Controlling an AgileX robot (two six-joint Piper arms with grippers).
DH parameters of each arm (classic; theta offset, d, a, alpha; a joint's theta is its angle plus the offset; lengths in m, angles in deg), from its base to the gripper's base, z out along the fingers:
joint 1: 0 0.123 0 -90
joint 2: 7.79 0 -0.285 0
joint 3: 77.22 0 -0.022 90
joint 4: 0 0.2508 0 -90
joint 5: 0 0 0.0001 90
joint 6: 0 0.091 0 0
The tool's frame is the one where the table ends.
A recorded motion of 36 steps. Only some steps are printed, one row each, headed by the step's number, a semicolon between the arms.
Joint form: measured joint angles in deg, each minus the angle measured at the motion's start. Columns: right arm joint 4, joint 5, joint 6, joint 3, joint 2, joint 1; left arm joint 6, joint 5, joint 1, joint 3, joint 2, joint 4.
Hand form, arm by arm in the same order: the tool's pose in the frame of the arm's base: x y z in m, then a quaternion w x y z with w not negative. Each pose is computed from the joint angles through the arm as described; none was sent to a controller.
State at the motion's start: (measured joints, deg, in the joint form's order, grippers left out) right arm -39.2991 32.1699 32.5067 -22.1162 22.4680 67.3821; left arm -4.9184 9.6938 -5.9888 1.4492 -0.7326 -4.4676
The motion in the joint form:
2: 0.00 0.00 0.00 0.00 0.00 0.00; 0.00 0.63 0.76 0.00 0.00 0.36
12: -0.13 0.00 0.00 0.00 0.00 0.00; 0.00 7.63 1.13 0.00 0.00 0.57
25: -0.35 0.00 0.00 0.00 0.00 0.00; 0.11 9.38 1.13 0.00 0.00 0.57
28: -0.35 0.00 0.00 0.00 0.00 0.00; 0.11 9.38 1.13 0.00 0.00 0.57
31: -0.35 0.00 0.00 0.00 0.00 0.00; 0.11 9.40 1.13 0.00 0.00 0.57
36: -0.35 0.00 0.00 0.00 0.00 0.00; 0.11 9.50 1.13 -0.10 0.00 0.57
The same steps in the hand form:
2: 0.0598 0.0637 0.2776 0.54441 -0.38494 0.72314 0.18029; 0.0558 -0.0063 0.1890 0.66325 -0.01990 0.74302 -0.08735
12: 0.0599 0.0636 0.2777 0.54502 -0.38530 0.72269 0.17952; 0.0539 -0.0064 0.1781 0.61715 -0.01952 0.78242 -0.08101
25: 0.0600 0.0636 0.2778 0.54604 -0.38590 0.72192 0.17822; 0.0532 -0.0066 0.1754 0.60523 -0.01834 0.79184 -0.07970
28: 0.0600 0.0636 0.2778 0.54604 -0.38590 0.72192 0.17822; 0.0532 -0.0066 0.1754 0.60523 -0.01834 0.79184 -0.07970
31: 0.0600 0.0636 0.2778 0.54604 -0.38590 0.72192 0.17822; 0.0532 -0.0066 0.1753 0.60509 -0.01833 0.79195 -0.07969
36: 0.0600 0.0636 0.2778 0.54604 -0.38590 0.72192 0.17822; 0.0531 -0.0066 0.1758 0.60509 -0.01828 0.79195 -0.07972

